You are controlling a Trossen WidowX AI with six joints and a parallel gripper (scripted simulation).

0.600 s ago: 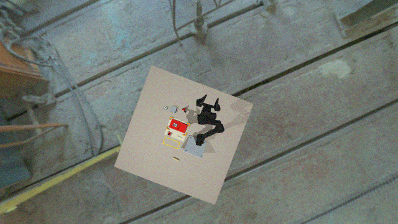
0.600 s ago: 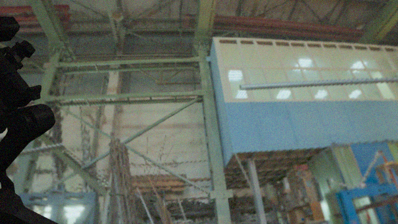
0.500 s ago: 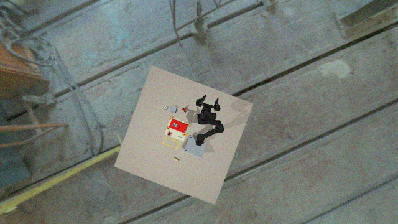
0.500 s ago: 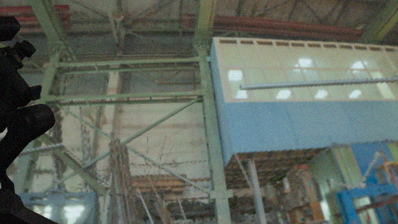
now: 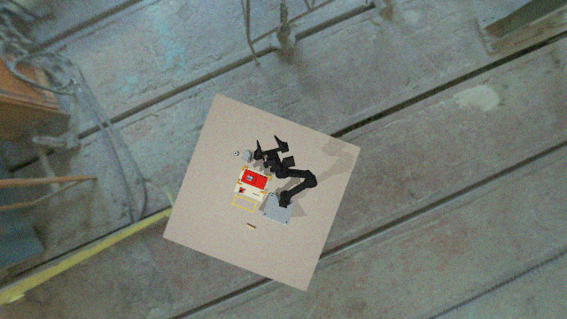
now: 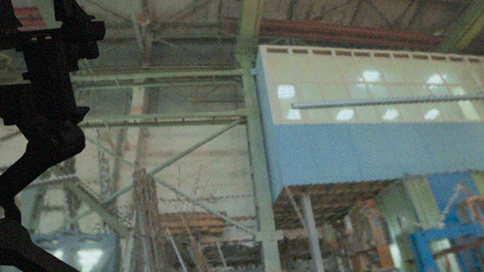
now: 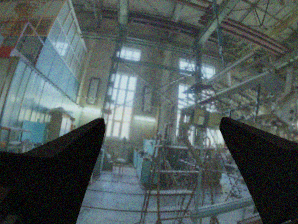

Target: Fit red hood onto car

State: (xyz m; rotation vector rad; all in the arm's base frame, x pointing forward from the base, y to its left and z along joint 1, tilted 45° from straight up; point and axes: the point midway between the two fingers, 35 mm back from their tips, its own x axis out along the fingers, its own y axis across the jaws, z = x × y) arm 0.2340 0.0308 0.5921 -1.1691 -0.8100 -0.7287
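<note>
Right now my gripper tip is 20 mm short of the red hood, 310 mm to the right of it and 510 mm above it. The rest, counted from my gripper tip: small brown piece (10 mm behind, 690 mm to the left, 540 mm below); small grey block (180 mm ahead, 130 mm to the left, 530 mm below); jig (80 mm ahead, 330 mm to the left, 540 mm below).
</note>
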